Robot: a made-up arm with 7 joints.
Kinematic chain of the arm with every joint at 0, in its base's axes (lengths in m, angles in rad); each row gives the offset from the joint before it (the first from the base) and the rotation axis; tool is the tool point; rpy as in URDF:
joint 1: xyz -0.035 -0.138 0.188 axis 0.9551 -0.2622 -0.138
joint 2: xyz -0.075 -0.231 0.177 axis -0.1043 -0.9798 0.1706
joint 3: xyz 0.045 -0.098 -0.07 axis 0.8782 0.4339 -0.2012
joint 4: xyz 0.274 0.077 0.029 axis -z
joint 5: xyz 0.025 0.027 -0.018 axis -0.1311 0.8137 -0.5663
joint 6: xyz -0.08 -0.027 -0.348 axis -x
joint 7: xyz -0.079 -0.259 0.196 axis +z
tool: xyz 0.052 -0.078 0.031 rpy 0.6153 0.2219 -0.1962
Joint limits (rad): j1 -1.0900..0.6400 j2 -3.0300..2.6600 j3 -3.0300..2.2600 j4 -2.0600..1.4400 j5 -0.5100..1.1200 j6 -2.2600..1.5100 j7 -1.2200..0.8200
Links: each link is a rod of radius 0.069 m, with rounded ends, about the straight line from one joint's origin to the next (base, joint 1, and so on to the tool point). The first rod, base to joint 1, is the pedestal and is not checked.
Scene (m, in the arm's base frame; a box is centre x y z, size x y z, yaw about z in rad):
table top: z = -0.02
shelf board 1: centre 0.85 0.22 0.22 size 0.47 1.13 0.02 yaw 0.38
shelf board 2: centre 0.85 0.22 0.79 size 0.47 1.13 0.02 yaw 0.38
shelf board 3: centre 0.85 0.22 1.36 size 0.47 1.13 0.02 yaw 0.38
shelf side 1: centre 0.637 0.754 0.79 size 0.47 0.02 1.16 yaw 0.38
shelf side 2: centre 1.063 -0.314 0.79 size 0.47 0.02 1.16 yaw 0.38
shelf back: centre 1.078 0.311 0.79 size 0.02 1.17 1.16 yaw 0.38
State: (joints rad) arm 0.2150 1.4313 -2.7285 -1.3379 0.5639 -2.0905 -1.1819
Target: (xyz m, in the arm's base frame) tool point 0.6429 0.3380 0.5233
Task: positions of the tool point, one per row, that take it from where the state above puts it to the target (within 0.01 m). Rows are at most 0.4 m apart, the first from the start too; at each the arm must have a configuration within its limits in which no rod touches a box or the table.
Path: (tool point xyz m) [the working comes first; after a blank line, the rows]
Joints at the target: -1.0900 2.1154 -1.2602 0.4815 1.1200 -2.2600 -1.2200
Straight joint move there: touches shelf board 2.

1: -0.6914 -0.5449 0.4853
2: -0.5550 -0.7679 0.5309
3: -0.3186 -0.8970 0.6323
4: -0.0305 -0.8787 0.7565
5: 0.2413 -0.6988 0.8492
6: 0.4289 -0.3948 0.8549
7: 0.4843 -0.0489 0.7425
8: 0.3946 0.2388 0.5233
9: 0.4834 0.2790 0.5332
10: 0.5693 0.3098 0.5316
11: 0.6429 0.3380 0.5233

